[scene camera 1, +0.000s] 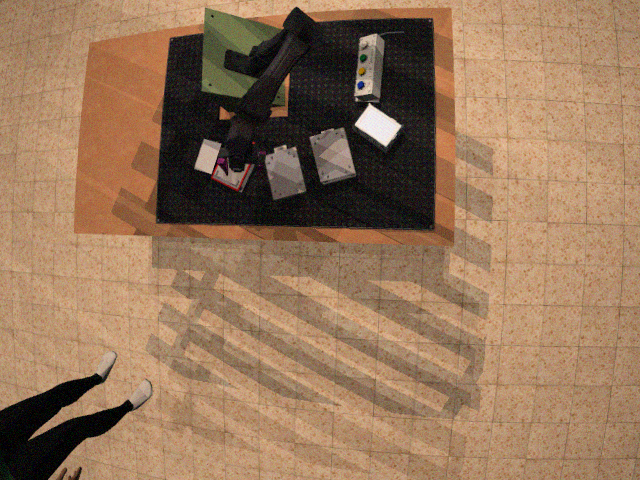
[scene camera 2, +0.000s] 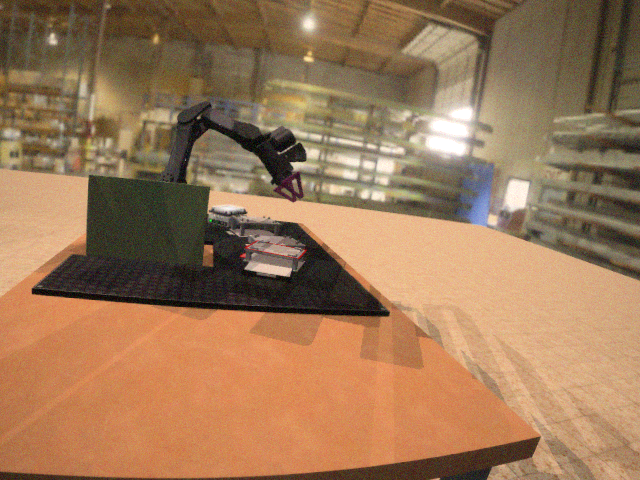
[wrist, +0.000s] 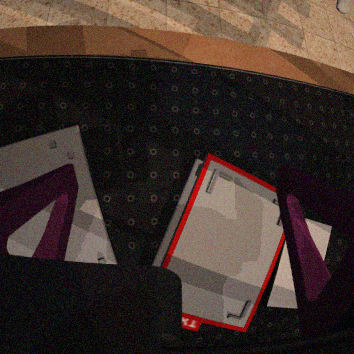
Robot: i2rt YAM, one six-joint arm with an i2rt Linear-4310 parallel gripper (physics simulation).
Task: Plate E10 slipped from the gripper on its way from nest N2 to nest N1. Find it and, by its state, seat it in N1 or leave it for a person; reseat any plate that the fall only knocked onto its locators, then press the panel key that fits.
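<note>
My gripper is open and empty, above the red-bordered fixture, which has corner brackets on its grey top. A small white plate lies low beside that fixture; my right finger partly covers it in the wrist view. Two grey fixtures, one nearer and one farther, stand to the fixture's right in scene camera 1. The key panel has white, green, yellow and blue keys. I cannot read which nest or plate is which.
A green board stands at the arm's base side. A white-topped box stands below the key panel. The black mat lies on the wooden table. A person's legs show on the floor.
</note>
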